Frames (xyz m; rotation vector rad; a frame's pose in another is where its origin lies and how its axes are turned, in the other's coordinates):
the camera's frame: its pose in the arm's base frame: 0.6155 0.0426 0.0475 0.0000 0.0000 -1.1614
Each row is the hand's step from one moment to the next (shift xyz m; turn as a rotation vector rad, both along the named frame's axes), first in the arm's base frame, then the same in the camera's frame.
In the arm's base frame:
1: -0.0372 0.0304 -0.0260 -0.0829 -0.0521 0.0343
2: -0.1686 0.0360 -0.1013 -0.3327 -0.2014 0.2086
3: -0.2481 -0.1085 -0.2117 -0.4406 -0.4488 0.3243
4: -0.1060 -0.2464 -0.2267 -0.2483 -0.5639 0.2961
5: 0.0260 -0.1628 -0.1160 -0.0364 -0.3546 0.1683
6: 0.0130 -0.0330 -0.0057 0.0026 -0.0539 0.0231
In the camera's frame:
1: -0.0427 -0.0220 -0.0260 0.0148 -0.0968 0.0343
2: -0.1001 -0.1403 -0.1013 0.0523 -0.3854 0.2086
3: 0.0008 -0.2708 -0.2117 0.2363 -0.5828 0.3243
4: 0.1838 -0.1953 -0.2267 0.4185 -0.4522 0.2961
5: 0.1597 -0.0410 -0.1160 0.3108 -0.1745 0.1683
6: 0.0354 -0.0012 -0.0057 0.0505 -0.0191 0.0231

